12 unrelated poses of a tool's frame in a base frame.
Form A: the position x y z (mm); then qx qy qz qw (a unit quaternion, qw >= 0).
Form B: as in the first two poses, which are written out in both.
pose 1, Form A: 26.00 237.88 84.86 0.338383 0.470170 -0.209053 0.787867
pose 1, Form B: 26.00 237.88 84.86 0.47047 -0.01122 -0.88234 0.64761 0.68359 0.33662
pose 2, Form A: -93.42 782.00 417.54 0.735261 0.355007 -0.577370 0.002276
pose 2, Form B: -93.42 782.00 417.54 0.08123 0.51942 -0.85065 0.52467 -0.74793 -0.40659
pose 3, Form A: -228.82 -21.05 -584.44 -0.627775 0.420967 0.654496 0.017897
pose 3, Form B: -228.82 -21.05 -584.44 -0.21116 -0.50512 -0.83682 -0.55197 -0.64493 0.52857
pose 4, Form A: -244.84 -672.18 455.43 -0.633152 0.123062 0.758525 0.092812
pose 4, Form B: -244.84 -672.18 455.43 -0.18101 -0.01503 -0.98337 -0.29663 -0.95248 0.06916
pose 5, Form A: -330.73 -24.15 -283.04 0.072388 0.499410 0.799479 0.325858
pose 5, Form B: -330.73 -24.15 -283.04 -0.77715 0.59334 -0.20973 -0.44873 -0.28881 0.84571
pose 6, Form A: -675.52 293.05 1.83 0.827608 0.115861 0.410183 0.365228
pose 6, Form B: -675.52 293.05 1.83 0.63665 0.49140 0.59431 -0.10785 -0.70637 0.69958
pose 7, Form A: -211.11 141.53 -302.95 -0.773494 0.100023 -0.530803 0.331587
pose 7, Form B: -211.11 141.53 -302.95 0.41649 -0.50675 0.75481 0.19728 -0.76009 -0.61915
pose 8, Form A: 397.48 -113.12 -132.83 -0.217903 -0.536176 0.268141 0.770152
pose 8, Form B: 397.48 -113.12 -132.83 0.28123 0.64669 0.70902 -0.17935 0.76124 -0.62318
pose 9, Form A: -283.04 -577.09 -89.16 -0.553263 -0.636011 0.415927 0.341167
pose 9, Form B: -283.04 -577.09 -89.16 -0.15501 0.98756 -0.02626 0.41996 0.04181 -0.90658
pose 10, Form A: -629.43 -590.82 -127.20 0.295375 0.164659 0.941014 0.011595
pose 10, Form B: -629.43 -590.82 -127.20 -0.82524 0.11909 0.55209 0.07545 -0.94551 0.31674
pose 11, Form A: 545.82 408.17 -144.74 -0.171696 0.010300 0.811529 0.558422
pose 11, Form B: 545.82 408.17 -144.74 -0.31737 0.90281 -0.29018 -0.90989 -0.37612 -0.17504
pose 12, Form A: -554.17 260.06 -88.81 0.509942 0.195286 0.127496 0.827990
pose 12, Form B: -554.17 260.06 -88.81 0.89122 0.41030 -0.19336 -0.01196 0.44741 0.89425
